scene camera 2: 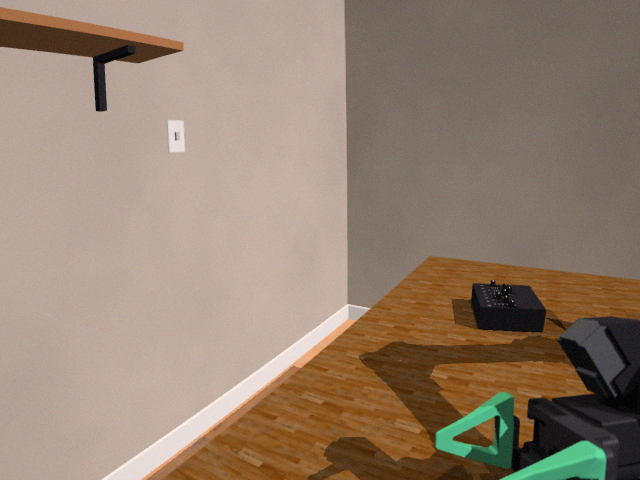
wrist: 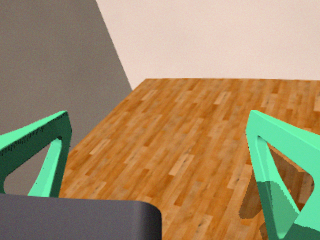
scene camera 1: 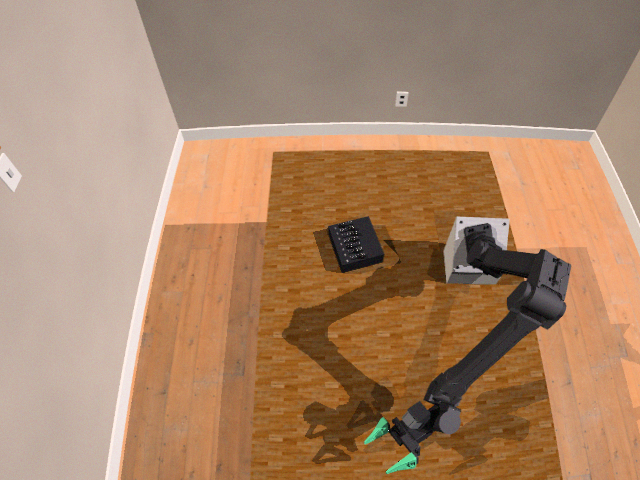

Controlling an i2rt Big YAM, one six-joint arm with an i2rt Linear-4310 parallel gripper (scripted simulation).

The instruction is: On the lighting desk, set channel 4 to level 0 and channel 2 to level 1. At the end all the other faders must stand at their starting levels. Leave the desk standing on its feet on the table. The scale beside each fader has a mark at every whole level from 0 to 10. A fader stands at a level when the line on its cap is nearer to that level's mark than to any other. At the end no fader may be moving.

Note:
I see my gripper [scene camera 1: 374, 457].
My gripper is seen too in the wrist view [wrist: 158, 120].

